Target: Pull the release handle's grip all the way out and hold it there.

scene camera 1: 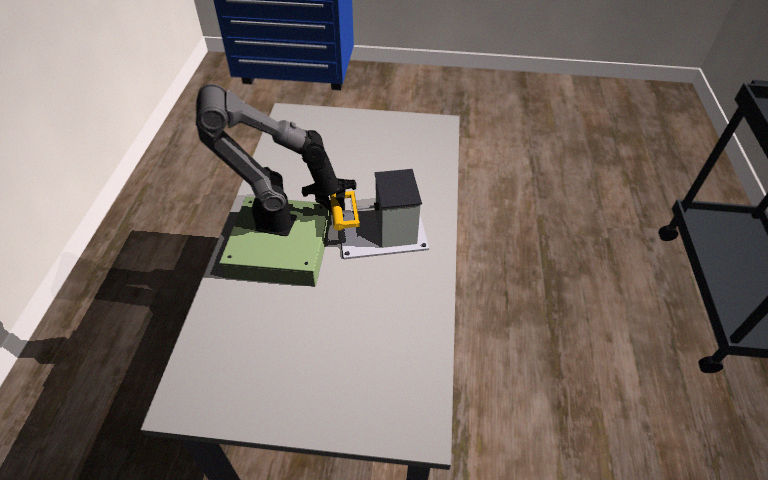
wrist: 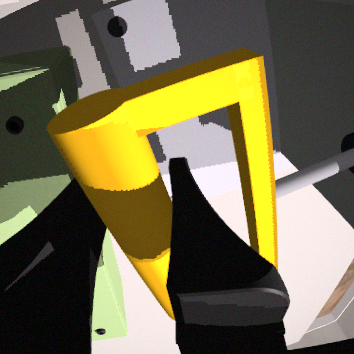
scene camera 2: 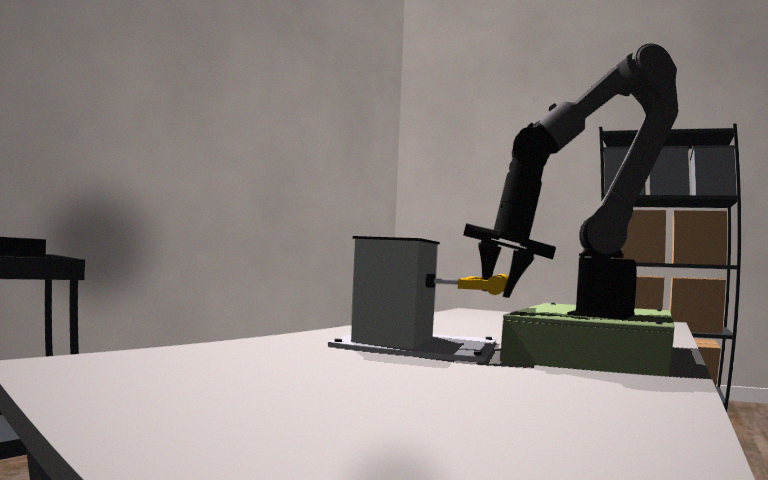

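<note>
The release handle's yellow grip (scene camera 1: 338, 215) (scene camera 2: 496, 283) (wrist: 107, 160) is a thick round bar joined to a rectangular frame. A thin grey rod (scene camera 2: 447, 281) (wrist: 315, 179) runs from the frame to the grey housing (scene camera 1: 399, 226) (scene camera 2: 390, 294), with a clear length of rod showing between them. My gripper (scene camera 2: 497, 285) (wrist: 137, 179) points down and is shut on the grip's round bar. One finger passes through the frame's opening, the other is on the bar's outer side, towards the arm's base. The outer fingertip is partly hidden behind the bar in the wrist view.
The housing stands on a pale base plate (scene camera 1: 390, 250) (scene camera 2: 453, 355) bolted to the table (scene camera 1: 317, 350) (scene camera 2: 254, 407). The arm's green base block (scene camera 1: 266, 249) (scene camera 2: 589, 342) is close beside the plate. A blue drawer cabinet (scene camera 1: 283, 33) and a dark cart (scene camera 1: 699, 283) stand off the table.
</note>
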